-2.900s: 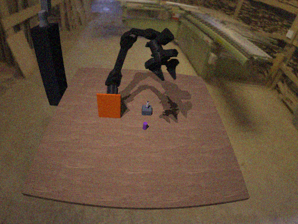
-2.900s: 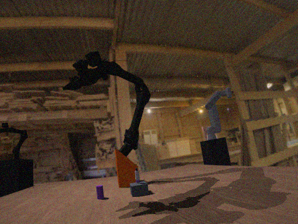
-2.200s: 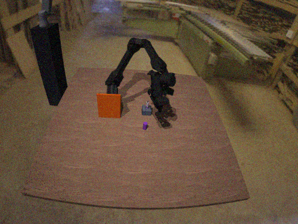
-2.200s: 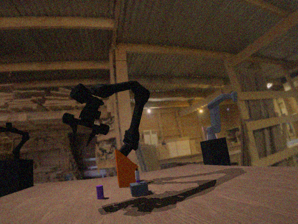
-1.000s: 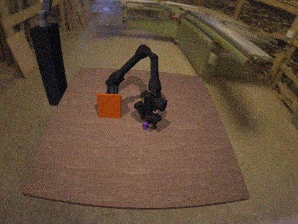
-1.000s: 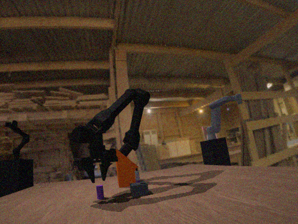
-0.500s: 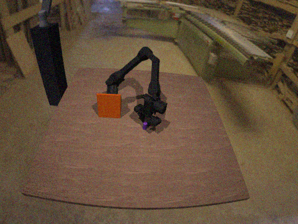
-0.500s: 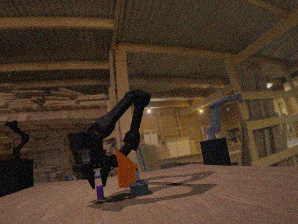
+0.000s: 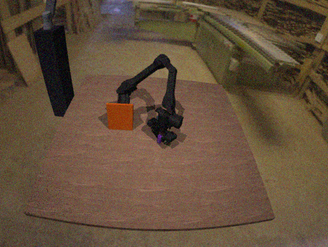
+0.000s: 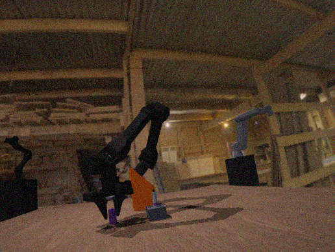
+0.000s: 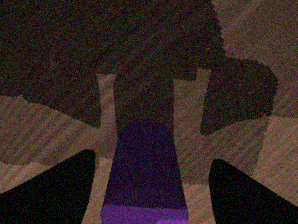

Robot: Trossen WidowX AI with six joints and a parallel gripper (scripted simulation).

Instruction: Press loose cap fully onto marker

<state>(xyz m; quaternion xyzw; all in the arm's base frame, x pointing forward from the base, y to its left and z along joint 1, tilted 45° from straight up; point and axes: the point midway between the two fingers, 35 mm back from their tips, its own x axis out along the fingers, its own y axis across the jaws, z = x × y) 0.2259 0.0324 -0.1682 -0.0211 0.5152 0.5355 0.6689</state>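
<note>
My gripper tip is 10 mm below the purple cap. Round my gripper tip: holder block: 160 mm to the left.
</note>
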